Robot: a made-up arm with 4 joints.
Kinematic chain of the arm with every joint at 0, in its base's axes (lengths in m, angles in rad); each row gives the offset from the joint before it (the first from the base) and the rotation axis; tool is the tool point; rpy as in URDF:
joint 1: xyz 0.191 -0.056 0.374 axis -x
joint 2: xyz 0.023 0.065 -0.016 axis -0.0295 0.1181 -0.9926
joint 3: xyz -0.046 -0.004 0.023 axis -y
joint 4: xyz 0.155 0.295 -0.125 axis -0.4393 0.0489 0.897
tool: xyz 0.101 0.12 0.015 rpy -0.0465 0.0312 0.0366
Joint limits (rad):
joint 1: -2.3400..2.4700
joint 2: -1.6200..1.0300
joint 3: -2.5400..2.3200
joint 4: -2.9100..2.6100
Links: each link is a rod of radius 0.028 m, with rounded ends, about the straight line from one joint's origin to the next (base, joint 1, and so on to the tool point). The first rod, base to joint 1, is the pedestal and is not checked.
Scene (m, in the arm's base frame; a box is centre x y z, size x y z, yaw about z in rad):
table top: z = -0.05
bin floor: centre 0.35 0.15 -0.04 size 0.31 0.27 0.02 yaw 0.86
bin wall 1: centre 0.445 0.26 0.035 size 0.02 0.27 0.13 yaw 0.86
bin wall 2: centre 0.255 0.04 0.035 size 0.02 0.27 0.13 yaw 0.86
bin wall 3: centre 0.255 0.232 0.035 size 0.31 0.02 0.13 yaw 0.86
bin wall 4: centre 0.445 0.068 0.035 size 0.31 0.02 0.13 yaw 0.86
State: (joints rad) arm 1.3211 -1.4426 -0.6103 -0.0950
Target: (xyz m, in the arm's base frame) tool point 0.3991 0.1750 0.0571
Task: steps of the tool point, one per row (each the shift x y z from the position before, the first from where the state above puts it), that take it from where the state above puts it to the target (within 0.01 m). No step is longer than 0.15 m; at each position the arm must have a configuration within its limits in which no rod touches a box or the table.
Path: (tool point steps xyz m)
1: -0.0294 0.0721 -0.0165
2: -0.0098 0.0558 0.0021
3: 0.0130 0.0418 0.0060
4: 0.0361 0.0393 0.0041
5: 0.0558 0.0485 0.0086
6: 0.0683 0.0603 0.0278
7: 0.0696 0.0624 0.0610
8: 0.0798 0.0522 -0.0009
9: 0.0917 0.0224 0.0091
10: 0.0919 -0.0108 0.0166
11: 0.0802 -0.0429 0.0205
12: -0.0017 0.0054 -0.0764
13: 0.0017 -0.0054 -0.0681

